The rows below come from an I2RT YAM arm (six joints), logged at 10 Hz.
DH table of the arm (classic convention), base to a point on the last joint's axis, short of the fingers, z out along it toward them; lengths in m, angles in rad. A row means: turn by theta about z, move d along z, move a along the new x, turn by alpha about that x. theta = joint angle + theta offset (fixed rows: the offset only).
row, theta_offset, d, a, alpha
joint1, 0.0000, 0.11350, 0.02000, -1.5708
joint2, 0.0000, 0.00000, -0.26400, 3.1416
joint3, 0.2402, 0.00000, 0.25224, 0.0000
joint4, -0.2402, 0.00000, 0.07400, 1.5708
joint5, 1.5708, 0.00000, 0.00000, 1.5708
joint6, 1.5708, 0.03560, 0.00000, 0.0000
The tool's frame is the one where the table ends.
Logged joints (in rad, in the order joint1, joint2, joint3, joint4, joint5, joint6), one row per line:
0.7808 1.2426 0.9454 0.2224 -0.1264 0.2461
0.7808 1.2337 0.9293 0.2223 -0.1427 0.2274
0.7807 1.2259 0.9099 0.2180 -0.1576 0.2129
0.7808 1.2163 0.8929 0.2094 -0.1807 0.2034
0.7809 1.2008 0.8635 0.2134 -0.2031 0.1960
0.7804 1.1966 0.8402 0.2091 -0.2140 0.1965
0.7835 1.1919 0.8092 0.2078 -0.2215 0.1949
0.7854 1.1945 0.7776 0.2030 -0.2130 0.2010
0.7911 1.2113 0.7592 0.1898 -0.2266 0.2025
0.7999 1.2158 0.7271 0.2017 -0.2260 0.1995
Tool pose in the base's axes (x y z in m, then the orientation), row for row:
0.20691 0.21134 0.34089 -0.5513 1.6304 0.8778
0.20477 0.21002 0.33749 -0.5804 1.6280 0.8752
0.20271 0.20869 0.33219 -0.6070 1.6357 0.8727
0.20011 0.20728 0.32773 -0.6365 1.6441 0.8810
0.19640 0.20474 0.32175 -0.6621 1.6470 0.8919
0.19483 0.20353 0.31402 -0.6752 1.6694 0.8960
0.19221 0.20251 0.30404 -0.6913 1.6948 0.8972
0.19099 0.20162 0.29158 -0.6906 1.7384 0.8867
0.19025 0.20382 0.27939 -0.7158 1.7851 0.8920
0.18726 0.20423 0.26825 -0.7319 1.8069 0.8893
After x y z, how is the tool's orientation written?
As a rotation vector, in radians.
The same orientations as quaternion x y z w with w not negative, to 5 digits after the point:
-0.23474 0.69420 0.37375 0.56859
-0.24690 0.69254 0.37231 0.56640
-0.25761 0.69420 0.37038 0.56084
-0.26919 0.69532 0.37259 0.55250
-0.27924 0.69461 0.37615 0.54594
-0.28350 0.70094 0.37621 0.53551
-0.28884 0.70812 0.37487 0.52403
-0.28687 0.72211 0.36832 0.51049
-0.29454 0.73454 0.36704 0.48885
-0.29985 0.74026 0.36434 0.47891

